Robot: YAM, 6 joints.
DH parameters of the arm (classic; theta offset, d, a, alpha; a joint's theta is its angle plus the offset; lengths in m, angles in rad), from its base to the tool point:
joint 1: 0 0.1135 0.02 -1.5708
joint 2: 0 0 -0.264 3.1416
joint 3: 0.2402 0 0.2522 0
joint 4: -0.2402 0 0.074 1.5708
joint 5: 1.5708 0 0 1.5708
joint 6: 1.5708 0.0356 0 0
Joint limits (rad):
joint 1: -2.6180..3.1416
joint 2: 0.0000..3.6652
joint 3: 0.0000..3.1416
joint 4: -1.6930..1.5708
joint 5: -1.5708..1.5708
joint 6: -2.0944..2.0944
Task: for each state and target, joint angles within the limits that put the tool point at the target. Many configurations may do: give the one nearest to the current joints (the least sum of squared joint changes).
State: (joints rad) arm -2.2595 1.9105 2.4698 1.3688 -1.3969 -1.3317
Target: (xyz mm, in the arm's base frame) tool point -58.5 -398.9 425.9
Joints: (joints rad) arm -1.8048 2.0090 1.7732 1.5708 -1.5621 -1.3317
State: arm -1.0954 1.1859 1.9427 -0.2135 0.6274 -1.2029
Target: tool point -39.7 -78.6 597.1
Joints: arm -1.7334 0.9763 1.7853 -0.3168 0.8377 -1.2029
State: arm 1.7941 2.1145 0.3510 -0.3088 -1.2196 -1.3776
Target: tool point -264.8 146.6 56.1
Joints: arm 2.5247 2.0478 0.8388 -0.1649 -1.2351 -1.3776
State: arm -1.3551 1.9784 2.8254 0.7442 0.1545 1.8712
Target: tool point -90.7 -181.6 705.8
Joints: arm -1.9950 1.8952 2.8372 0.5997 0.2241 1.8712
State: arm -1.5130 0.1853 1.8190 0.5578 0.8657 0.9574
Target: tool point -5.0 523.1 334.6
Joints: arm -1.6088 0.0522 2.2180 0.5827 0.7729 0.9574
